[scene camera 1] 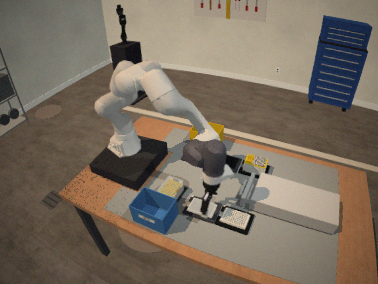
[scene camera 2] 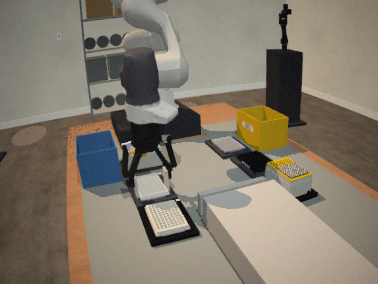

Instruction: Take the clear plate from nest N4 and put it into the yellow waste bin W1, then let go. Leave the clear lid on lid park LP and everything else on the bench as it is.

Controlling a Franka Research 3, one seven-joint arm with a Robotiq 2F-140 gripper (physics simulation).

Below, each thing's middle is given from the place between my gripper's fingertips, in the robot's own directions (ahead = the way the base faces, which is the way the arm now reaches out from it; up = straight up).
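Labels:
Relative to the white well plate (scene camera 2: 166, 218), my gripper is 14 cm short of it, 2 cm to the right of it and 1 cm below it. Counted from my hand, the yellow-topped tip box (scene camera 2: 291, 176) is 39 cm to the left, 9 cm ahead and 3 cm above; the pale instrument (scene camera 2: 257, 224) is 22 cm to the left, 35 cm ahead and 3 cm above.

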